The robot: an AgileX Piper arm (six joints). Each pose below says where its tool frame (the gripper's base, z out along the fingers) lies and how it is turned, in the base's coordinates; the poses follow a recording.
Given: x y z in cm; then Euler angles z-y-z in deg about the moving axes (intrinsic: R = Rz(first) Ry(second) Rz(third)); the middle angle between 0 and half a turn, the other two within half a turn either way.
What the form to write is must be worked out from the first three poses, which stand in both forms.
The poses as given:
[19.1, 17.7, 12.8, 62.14, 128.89, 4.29]
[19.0, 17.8, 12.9, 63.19, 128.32, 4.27]
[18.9, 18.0, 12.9, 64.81, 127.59, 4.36]
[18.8, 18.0, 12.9, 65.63, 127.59, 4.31]
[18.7, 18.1, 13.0, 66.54, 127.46, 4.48]
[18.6, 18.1, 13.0, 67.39, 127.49, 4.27]
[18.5, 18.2, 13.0, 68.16, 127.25, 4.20]
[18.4, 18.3, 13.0, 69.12, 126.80, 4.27]
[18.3, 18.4, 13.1, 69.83, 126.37, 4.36]
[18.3, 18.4, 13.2, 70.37, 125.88, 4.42]
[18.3, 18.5, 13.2, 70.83, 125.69, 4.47]
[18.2, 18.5, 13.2, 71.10, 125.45, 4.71]
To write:
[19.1, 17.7, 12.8, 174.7, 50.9, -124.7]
[19.0, 17.8, 12.9, 174.6, 51.5, -123.7]
[18.9, 18.0, 12.9, 174.4, 52.2, -122.3]
[18.8, 18.0, 12.9, 174.4, 52.2, -121.4]
[18.7, 18.1, 13.0, 174.2, 52.3, -120.8]
[18.6, 18.1, 13.0, 174.5, 52.3, -119.6]
[18.5, 18.2, 13.0, 174.5, 52.5, -118.8]
[18.4, 18.3, 13.0, 174.3, 53.0, -118.0]
[18.3, 18.4, 13.1, 174.1, 53.4, -117.5]
[18.3, 18.4, 13.2, 173.9, 53.9, -117.1]
[18.3, 18.5, 13.2, 173.8, 54.1, -116.8]
[18.2, 18.5, 13.2, 173.4, 54.3, -117.0]

